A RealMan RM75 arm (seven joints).
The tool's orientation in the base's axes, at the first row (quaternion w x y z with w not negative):
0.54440, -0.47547, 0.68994, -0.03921
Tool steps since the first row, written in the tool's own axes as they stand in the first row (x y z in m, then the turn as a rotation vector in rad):
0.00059, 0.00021, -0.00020, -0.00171, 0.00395, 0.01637
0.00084, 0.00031, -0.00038, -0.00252, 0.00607, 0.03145
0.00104, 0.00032, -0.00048, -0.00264, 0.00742, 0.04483
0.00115, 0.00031, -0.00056, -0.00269, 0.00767, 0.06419
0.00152, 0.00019, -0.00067, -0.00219, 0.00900, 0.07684
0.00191, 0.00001, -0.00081, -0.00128, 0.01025, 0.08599
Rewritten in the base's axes. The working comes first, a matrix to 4 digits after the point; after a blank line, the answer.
The tool's axes in the first row as the columns of a matrix, in the base's axes (used below as rounded here):
0.0449, -0.6134, 0.7885
-0.6988, 0.5448, 0.4636
-0.7139, -0.5718, -0.4042

-0.00026, -0.00039, -0.00046, 0.01041, 0.01094, -0.00765
-0.00045, -0.00059, -0.00062, 0.02096, 0.01965, -0.01438
-0.00053, -0.00077, -0.00073, 0.03068, 0.02667, -0.02048
-0.00058, -0.00089, -0.00077, 0.04579, 0.03582, -0.02841
-0.00058, -0.00127, -0.00092, 0.05497, 0.04206, -0.03464
-0.00056, -0.00170, -0.00104, 0.06146, 0.04634, -0.03970

